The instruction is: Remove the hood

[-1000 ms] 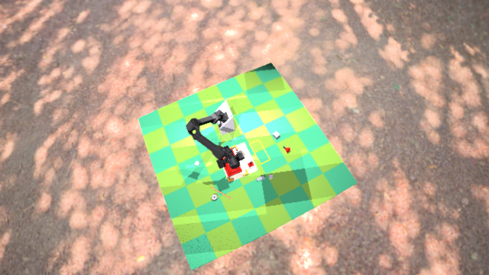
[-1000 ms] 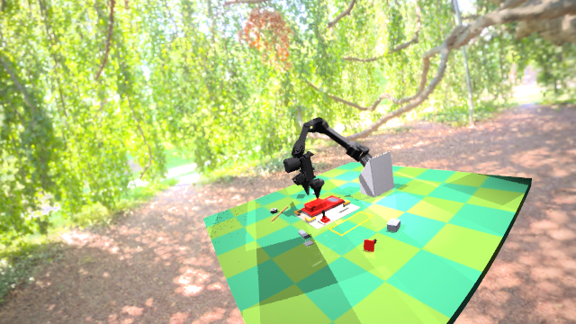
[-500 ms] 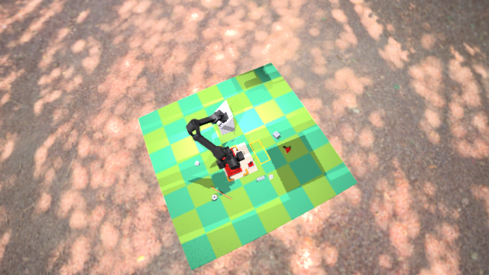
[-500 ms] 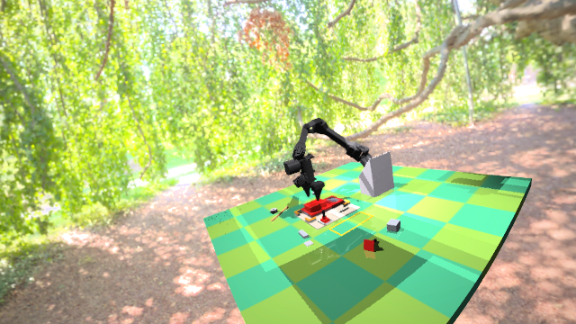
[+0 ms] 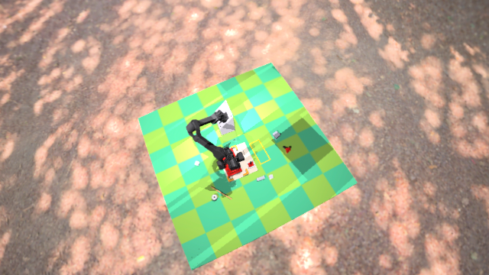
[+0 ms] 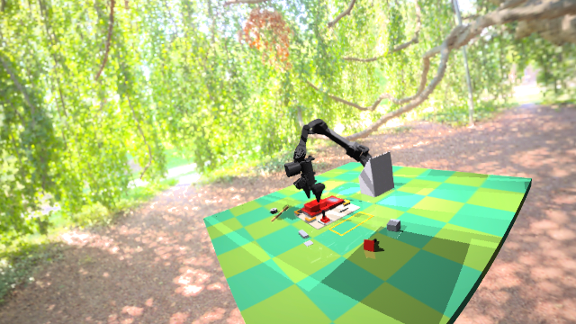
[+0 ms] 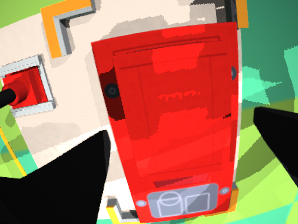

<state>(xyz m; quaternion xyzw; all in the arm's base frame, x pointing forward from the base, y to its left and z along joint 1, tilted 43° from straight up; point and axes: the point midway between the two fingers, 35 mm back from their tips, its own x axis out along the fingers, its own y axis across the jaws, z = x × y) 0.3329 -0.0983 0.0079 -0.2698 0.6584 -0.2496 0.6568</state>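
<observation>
The red hood is 20 mm below my gripper tip. The rest, counted from my gripper tip: stick: 150 mm ahead, 140 mm to the right, 60 mm below.
</observation>
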